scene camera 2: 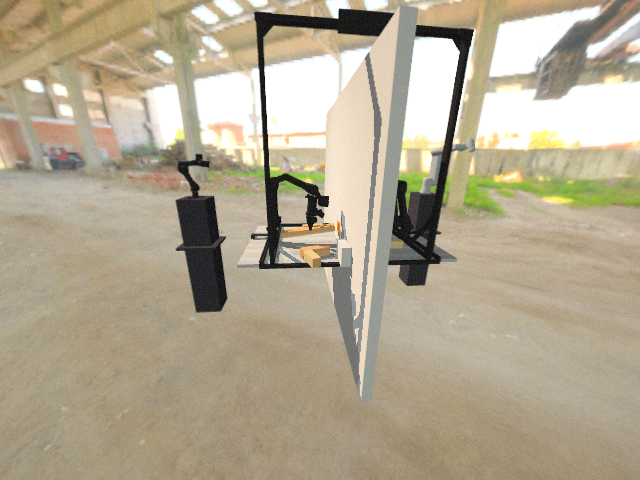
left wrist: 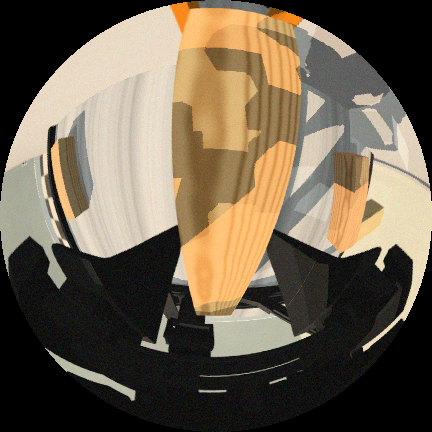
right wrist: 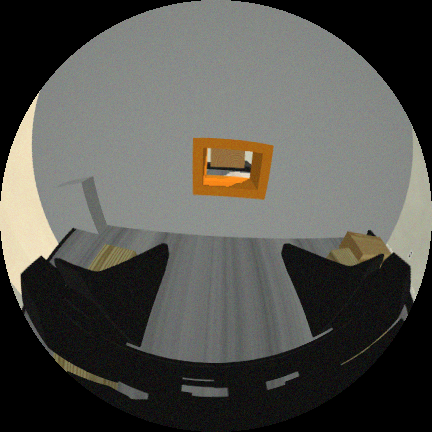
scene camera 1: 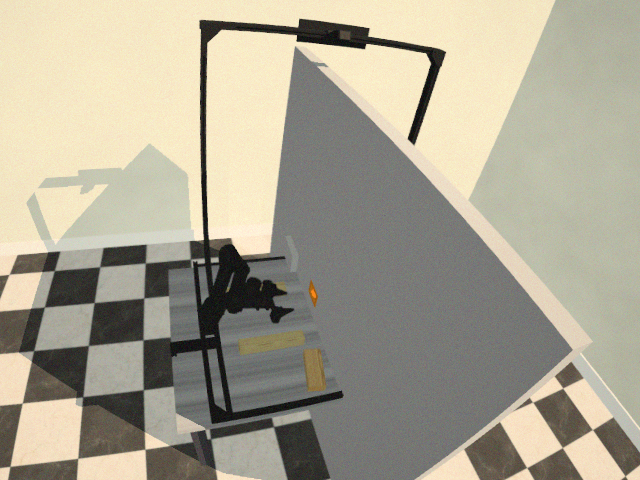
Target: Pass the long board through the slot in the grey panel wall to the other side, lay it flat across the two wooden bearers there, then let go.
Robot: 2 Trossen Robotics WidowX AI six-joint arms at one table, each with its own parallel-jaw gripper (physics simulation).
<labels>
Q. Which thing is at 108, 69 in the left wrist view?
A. A grey panel wall.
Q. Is my right gripper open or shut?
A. Open.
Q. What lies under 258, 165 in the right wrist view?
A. An orange-framed slot.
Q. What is my right gripper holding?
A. Nothing.
</labels>
